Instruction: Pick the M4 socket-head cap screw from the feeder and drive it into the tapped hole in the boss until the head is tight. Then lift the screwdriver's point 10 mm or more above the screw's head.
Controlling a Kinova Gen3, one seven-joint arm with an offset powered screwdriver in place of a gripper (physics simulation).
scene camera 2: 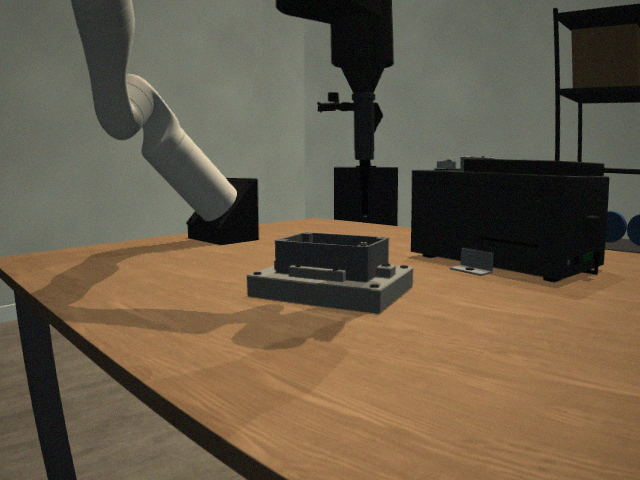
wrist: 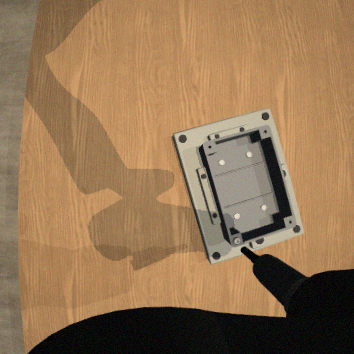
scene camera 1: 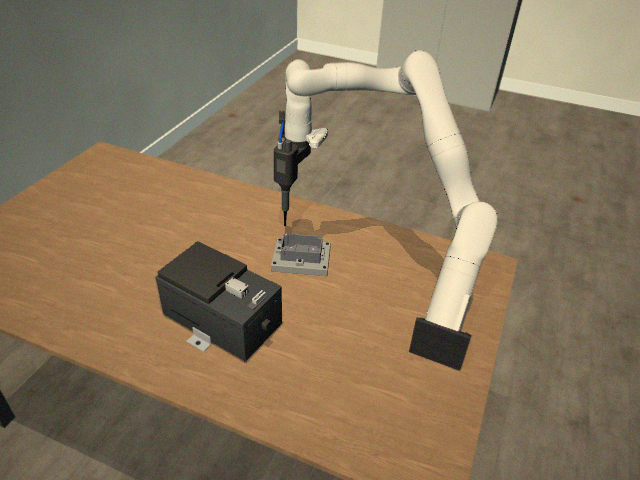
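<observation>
Light grey base plate (wrist: pixel 188 154), visible.
</observation>
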